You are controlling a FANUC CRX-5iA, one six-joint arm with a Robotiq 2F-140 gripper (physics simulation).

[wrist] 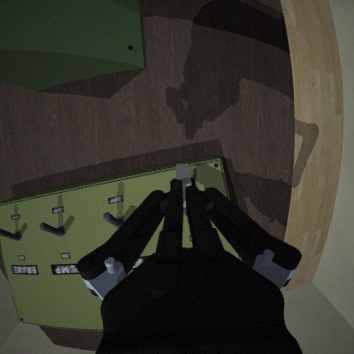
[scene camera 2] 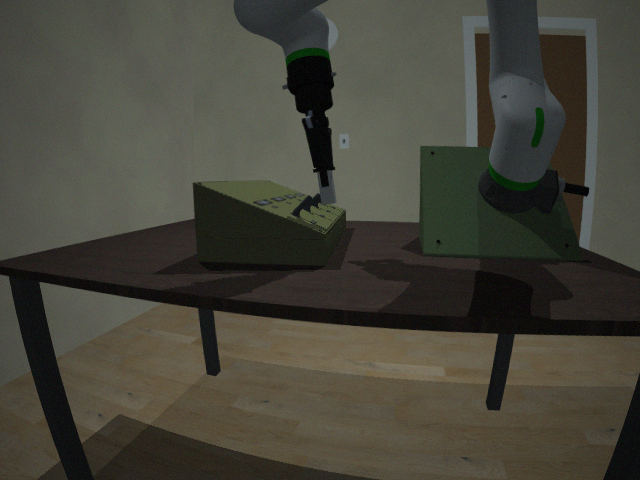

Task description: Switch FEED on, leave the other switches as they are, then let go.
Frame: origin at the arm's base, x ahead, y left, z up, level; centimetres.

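Seen in the pictures: gripper, fingertip midpoint: (wrist: 181, 172) (scene camera 2: 329, 203); arm's base at its link origin: (scene camera 2: 508, 189).
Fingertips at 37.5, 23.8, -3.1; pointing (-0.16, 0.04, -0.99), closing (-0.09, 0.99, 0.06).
Observation:
Offsets run from my fingertips to a thing's top centre, as dx, dy, dz. Level surfaces: height alone.
The switch box (scene camera 2: 227, 227) (wrist: 50, 300) is yellow-green with a sloping top and stands on the table. In the wrist view three dark levers show: one by the BRAKE label {+21.6, -31.6, +0.7} (wrist: 24, 270), a second lever {+10.7, -21.9, +1.7} (wrist: 52, 230) by the PUMP label {+18.8, -19.9, +0.7} (wrist: 65, 269), and a third lever {+7.9, -10.2, +1.7} (wrist: 114, 219) whose name label is covered by the gripper. A fourth lever and the FEED label cannot be made out behind the fingers. My gripper (scene camera 2: 327, 195) (wrist: 181, 172) is shut and empty. Its tips are low over the panel's lower edge, close beside the dark levers in the scene view; contact cannot be told.
A larger green housing (scene camera 2: 449, 201) (wrist: 70, 45) stands across the dark table {dz -11.0} (scene camera 2: 289, 289) (wrist: 150, 120), with a second robot arm (scene camera 2: 522, 124) in front of it in the scene view. A door (scene camera 2: 568, 103) is in the back wall.

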